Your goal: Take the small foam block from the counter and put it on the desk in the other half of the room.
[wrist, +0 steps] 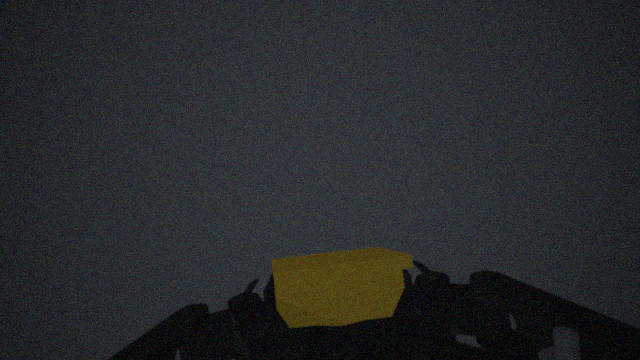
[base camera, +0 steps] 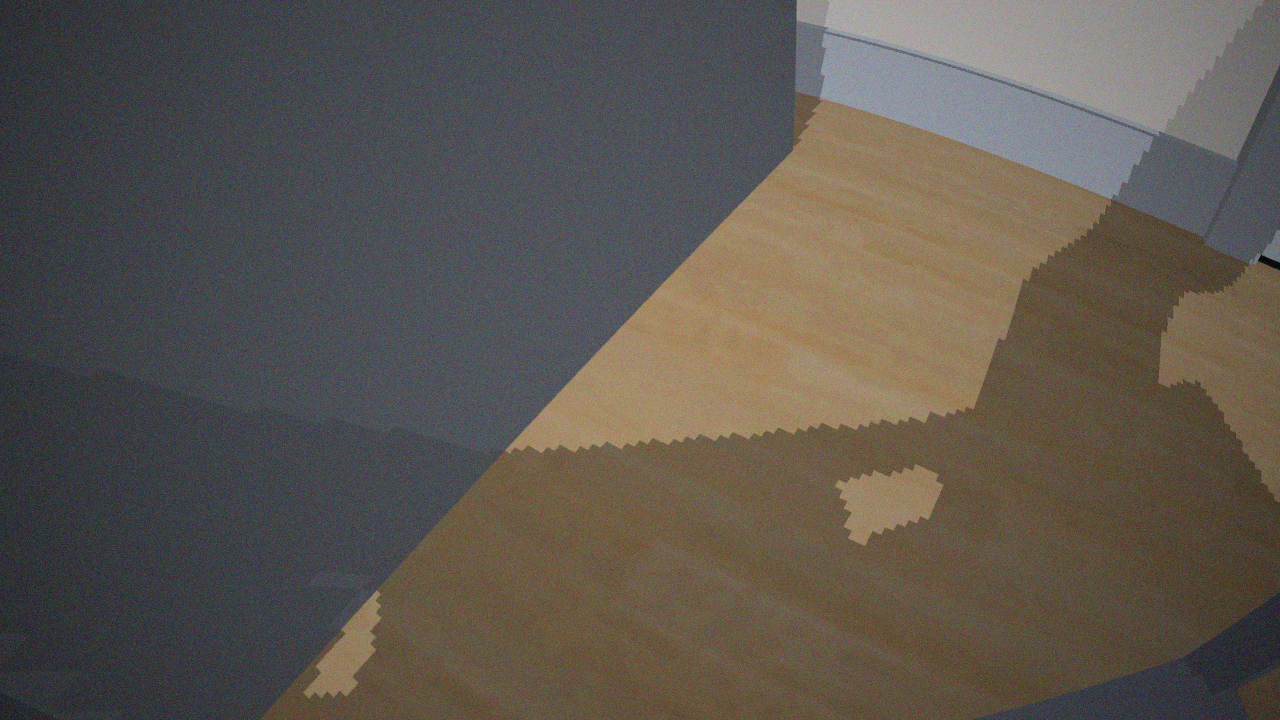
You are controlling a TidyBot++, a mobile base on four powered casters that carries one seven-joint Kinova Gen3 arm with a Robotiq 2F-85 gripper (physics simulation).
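Frame: origin at the arm's base, x back, y left, z down, level; metres.
Seen in the pictures: gripper, fingertip midpoint: [wrist: 336, 279].
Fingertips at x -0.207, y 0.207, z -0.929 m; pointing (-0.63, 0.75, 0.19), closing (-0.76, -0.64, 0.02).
Offsets run from my fingertips to a thing's top centre. "spot": to the spot under its first point. Level surfaces: height alone.
The yellow foam block {dy -0.017, dx +0.016, dz -0.027 m} [wrist: 340, 290] is at the bottom middle of the wrist view, between the two black fingers. My gripper [wrist: 336, 279] is shut on it, with a finger against each side of the block. Behind the block a dark grey surface fills the background of the wrist view. The gripper and the block do not show in the base camera view. The counter and the desk cannot be made out in either view.
A large dark grey wall or panel [base camera: 358, 197] takes up the left of the base camera view, close by. Wooden floor {dz +1.332 m} [base camera: 805, 340] with shadows runs along it to a pale wall [base camera: 1011, 53] with a light blue-grey baseboard [base camera: 975, 111]. A grey upright frame {spot: dy -0.816, dx -0.323, dz +1.258 m} [base camera: 1248, 192] stands at the right edge.
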